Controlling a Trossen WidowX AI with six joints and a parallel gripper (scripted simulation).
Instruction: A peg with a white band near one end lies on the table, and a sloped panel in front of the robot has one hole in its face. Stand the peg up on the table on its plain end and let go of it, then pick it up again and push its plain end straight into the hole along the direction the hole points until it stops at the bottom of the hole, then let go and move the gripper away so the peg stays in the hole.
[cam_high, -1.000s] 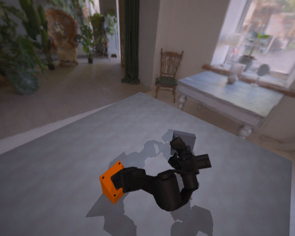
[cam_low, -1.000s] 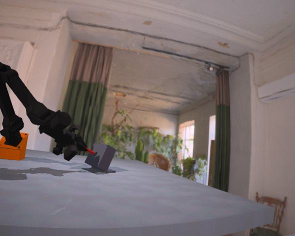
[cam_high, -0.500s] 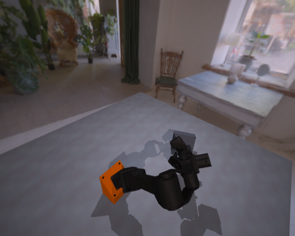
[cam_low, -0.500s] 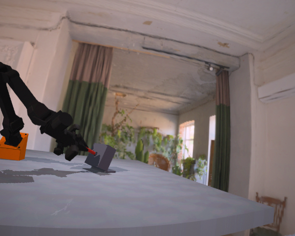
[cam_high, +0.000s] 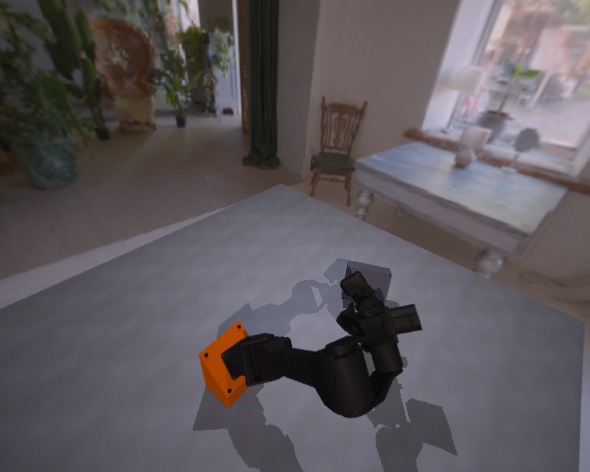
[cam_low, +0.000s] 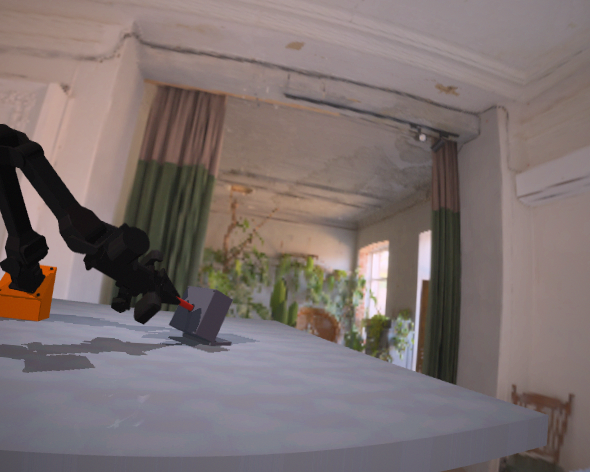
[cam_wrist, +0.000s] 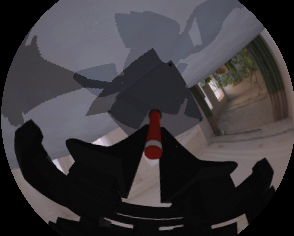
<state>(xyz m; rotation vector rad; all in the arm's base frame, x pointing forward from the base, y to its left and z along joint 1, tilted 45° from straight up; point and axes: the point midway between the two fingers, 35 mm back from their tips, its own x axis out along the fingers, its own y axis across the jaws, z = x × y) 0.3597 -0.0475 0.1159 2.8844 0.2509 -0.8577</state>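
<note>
Now: the grey sloped panel 5 cm ahead of my gripper tip, 3 cm to the left of it and 3 cm below it. Round my gripper tip: red peg (1 cm to the right, 1 cm behind, 1 cm above).
</note>
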